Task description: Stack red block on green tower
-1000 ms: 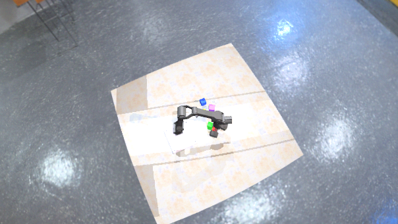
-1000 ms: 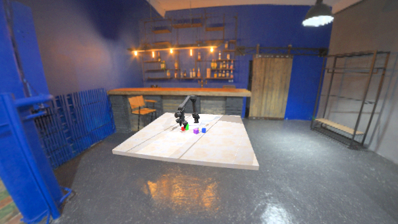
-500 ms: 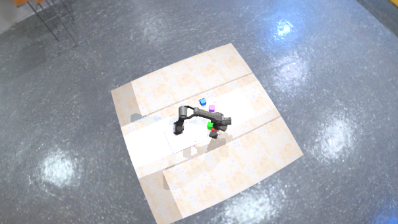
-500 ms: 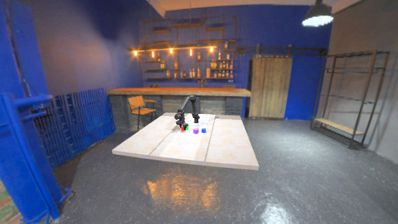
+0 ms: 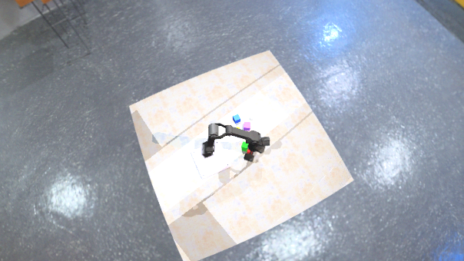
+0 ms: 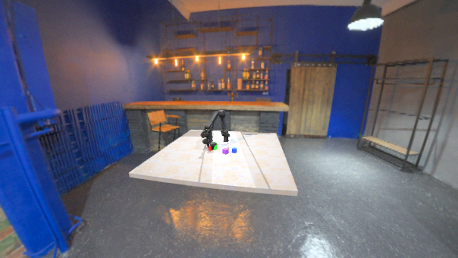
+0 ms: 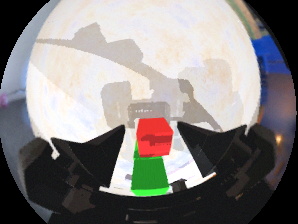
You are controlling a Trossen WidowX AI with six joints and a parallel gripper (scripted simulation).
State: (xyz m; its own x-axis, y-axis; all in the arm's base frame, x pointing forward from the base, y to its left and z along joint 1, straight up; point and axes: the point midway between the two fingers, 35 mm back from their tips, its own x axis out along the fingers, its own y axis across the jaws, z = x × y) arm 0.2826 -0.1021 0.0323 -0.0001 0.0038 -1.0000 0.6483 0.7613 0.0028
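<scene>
Right now my gripper tip is 10 mm past the red block, 10 mm to the right of it and 10 mm below it. Also, from my gripper tip: blue block 10 mm behind, 260 mm to the left, 10 mm above; purple block 40 mm ahead, 180 mm to the left, 10 mm above; yellow piece 30 mm behind, 190 mm to the left.
</scene>
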